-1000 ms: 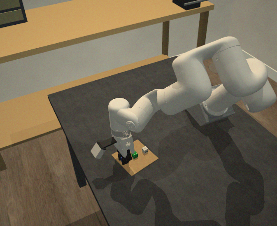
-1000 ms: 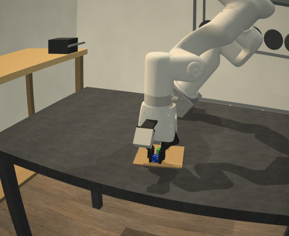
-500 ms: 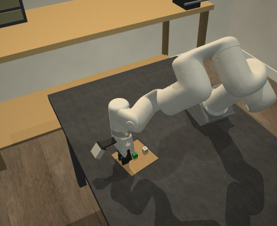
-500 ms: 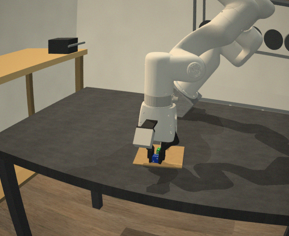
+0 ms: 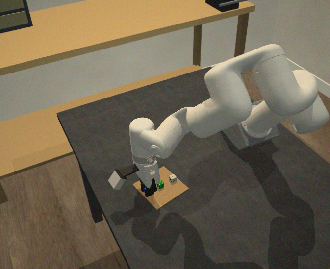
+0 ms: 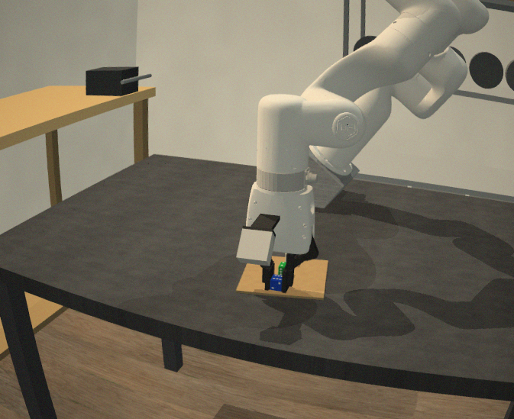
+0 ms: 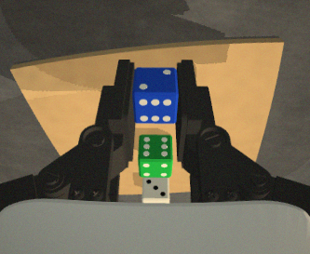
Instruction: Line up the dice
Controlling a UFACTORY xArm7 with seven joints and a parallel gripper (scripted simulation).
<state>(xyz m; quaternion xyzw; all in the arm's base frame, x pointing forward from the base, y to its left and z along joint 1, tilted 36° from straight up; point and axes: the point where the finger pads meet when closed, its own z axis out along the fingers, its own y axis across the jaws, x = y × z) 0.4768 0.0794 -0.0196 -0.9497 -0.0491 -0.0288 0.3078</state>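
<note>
Right now my hand is 10 mm above the blue die. From my hand the other things lie so: green die 50 mm behind, 10 mm to the right, 10 mm below; white die 100 mm behind, 10 mm to the right, 10 mm below; tan square mat 50 mm behind, 10 mm to the right, 20 mm below.
</note>
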